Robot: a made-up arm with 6 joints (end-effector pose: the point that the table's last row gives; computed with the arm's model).
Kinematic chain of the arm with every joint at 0, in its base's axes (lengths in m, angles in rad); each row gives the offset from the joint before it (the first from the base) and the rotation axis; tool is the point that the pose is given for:
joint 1: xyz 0 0 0.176 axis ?
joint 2: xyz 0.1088 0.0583 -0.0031 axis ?
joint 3: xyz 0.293 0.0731 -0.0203 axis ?
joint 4: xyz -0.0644 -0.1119 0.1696 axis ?
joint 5: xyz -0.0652 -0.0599 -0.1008 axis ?
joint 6: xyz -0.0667 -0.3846 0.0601 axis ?
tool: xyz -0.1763 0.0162 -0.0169
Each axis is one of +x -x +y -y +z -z.
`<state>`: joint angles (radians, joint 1 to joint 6).
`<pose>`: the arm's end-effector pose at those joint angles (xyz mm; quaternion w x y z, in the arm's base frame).
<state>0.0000 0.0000 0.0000 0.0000 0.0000 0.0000</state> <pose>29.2 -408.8 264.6 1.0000 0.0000 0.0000 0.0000</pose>
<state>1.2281 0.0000 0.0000 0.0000 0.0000 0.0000</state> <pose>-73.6 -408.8 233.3 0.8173 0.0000 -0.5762 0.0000</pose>
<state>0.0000 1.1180 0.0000 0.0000 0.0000 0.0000</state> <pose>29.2 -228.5 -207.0 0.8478 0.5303 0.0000 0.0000</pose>
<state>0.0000 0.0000 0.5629 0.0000 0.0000 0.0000</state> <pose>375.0 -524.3 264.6 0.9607 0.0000 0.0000 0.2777</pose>
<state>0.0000 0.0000 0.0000 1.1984 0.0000 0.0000</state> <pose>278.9 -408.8 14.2 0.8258 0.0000 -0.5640 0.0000</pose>
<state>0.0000 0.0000 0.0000 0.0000 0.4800 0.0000</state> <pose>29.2 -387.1 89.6 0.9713 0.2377 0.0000 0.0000</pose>
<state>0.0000 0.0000 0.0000 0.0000 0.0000 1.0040</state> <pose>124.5 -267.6 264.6 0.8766 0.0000 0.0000 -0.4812</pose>
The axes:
joint 1: -y
joint 2: +x
joint 3: +z
joint 4: -y
joint 5: +x
joint 6: -z

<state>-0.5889 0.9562 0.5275 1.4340 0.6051 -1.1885</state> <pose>608.7 -47.4 -648.7 0.5315 0.2338 -0.7802 0.2326</pose>
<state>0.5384 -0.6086 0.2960 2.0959 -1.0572 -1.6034</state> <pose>116.2 -388.9 350.6 0.2643 -0.8370 -0.4792 0.0015</pose>
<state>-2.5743 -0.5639 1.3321 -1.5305 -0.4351 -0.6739</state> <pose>-639.5 288.3 -665.0 0.6845 -0.3461 -0.3463 -0.5402</pose>
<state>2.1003 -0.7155 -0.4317 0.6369 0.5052 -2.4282</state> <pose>-362.6 -431.2 237.7 0.1771 -0.9465 -0.2576 0.0801</pose>
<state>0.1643 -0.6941 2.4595 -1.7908 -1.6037 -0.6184</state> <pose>188.6 577.9 222.5 0.7407 0.5101 -0.1879 -0.3948</pose>
